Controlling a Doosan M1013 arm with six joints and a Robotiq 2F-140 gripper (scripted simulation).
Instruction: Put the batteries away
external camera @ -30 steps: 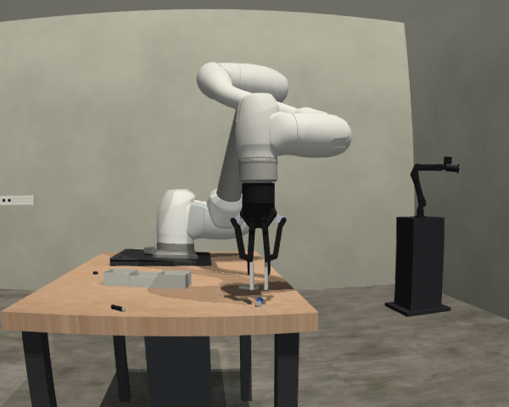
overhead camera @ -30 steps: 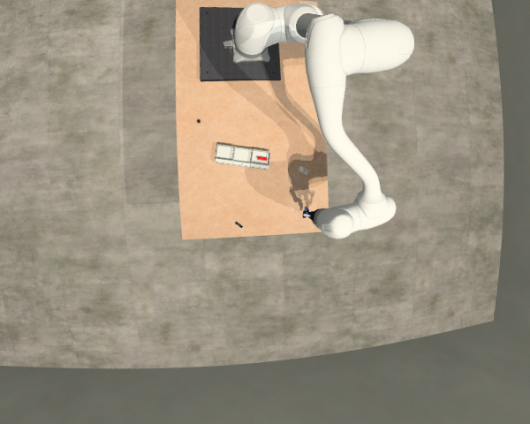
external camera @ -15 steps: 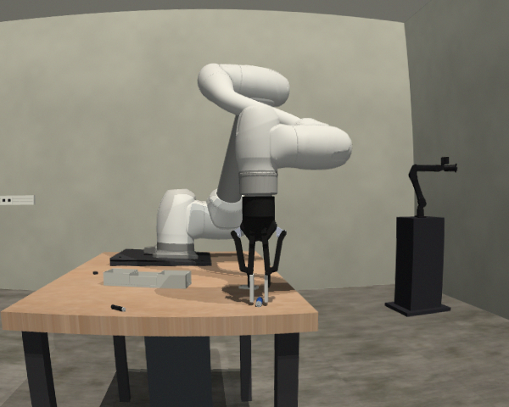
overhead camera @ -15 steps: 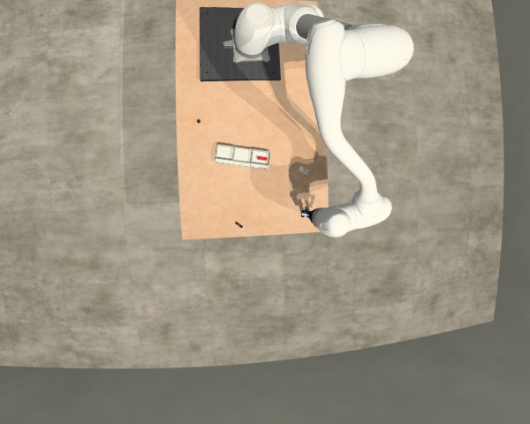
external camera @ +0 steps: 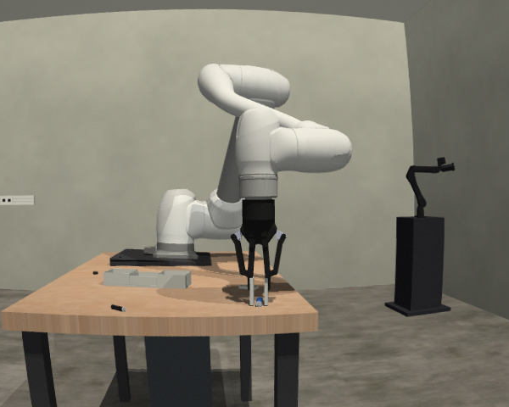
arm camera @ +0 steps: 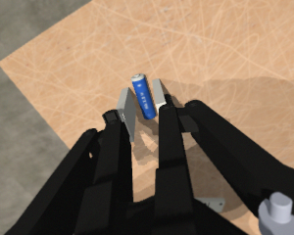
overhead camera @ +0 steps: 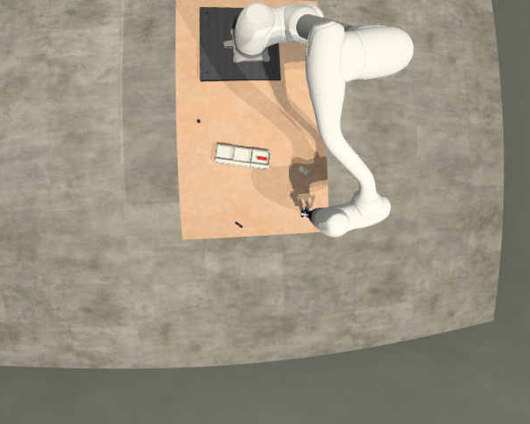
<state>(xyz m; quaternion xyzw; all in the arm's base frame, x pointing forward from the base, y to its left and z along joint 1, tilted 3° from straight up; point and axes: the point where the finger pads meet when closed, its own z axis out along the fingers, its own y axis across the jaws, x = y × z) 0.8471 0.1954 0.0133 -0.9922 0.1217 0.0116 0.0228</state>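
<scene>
The blue battery lies 30 mm below my hand. From my hand the other things lie so: red battery: 280 mm behind, 190 mm to the right, 20 mm below; then small white flat piece: 210 mm behind, 10 mm to the left, 30 mm below; then black battery: 30 mm ahead, 330 mm to the right, 30 mm below.
</scene>
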